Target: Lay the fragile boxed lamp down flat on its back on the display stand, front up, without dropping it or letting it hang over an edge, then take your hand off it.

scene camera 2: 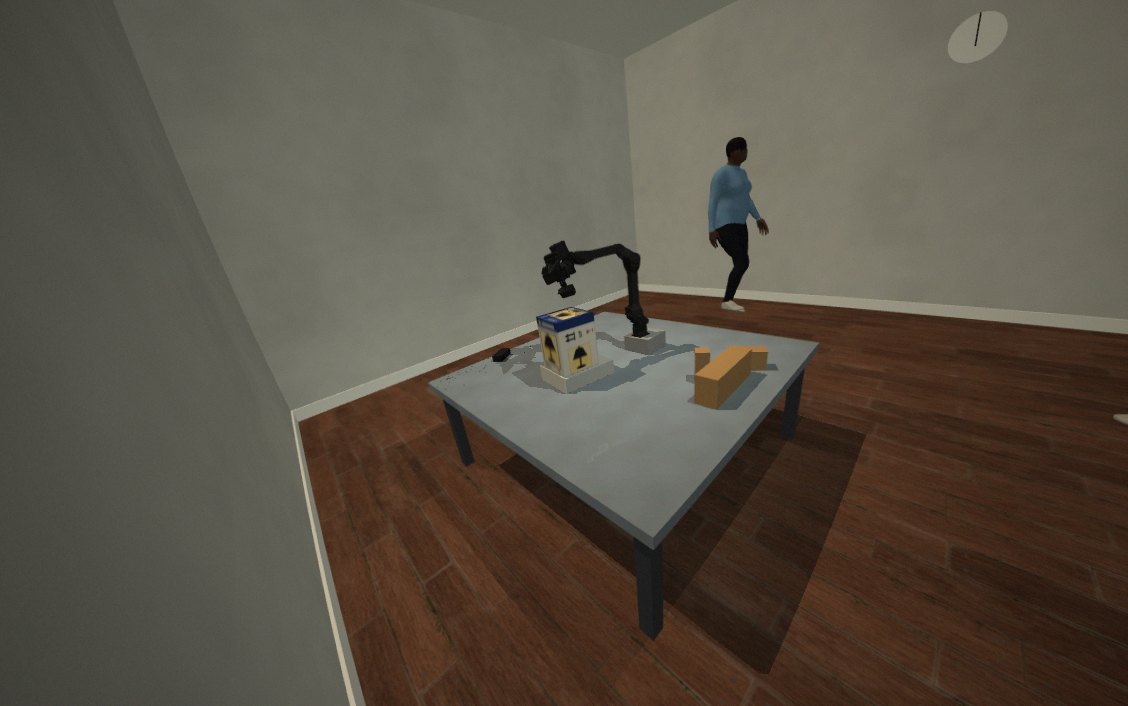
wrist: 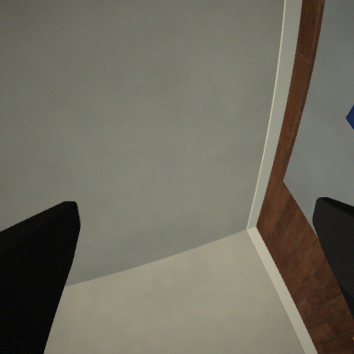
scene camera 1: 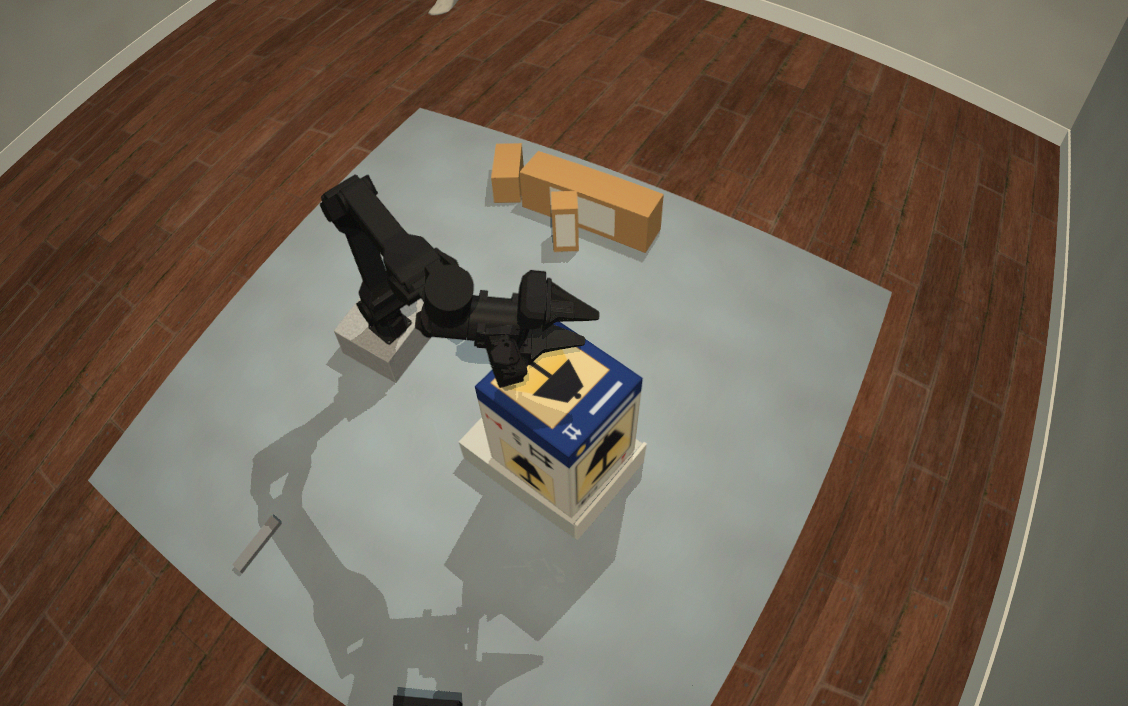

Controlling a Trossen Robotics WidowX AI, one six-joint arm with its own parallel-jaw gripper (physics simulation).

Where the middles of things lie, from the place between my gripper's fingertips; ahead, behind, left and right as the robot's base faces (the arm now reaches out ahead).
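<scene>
The display stand [scene camera 1: 474, 445] has my gripper 60 mm past it, 20 mm to the left of it and 390 mm above it. Going by their middles, of the things named here the display stand is the nearest to my gripper. As for the grey bar [scene camera 1: 269, 528], it is far behind my gripper, far to the right of it and far below it.
</scene>
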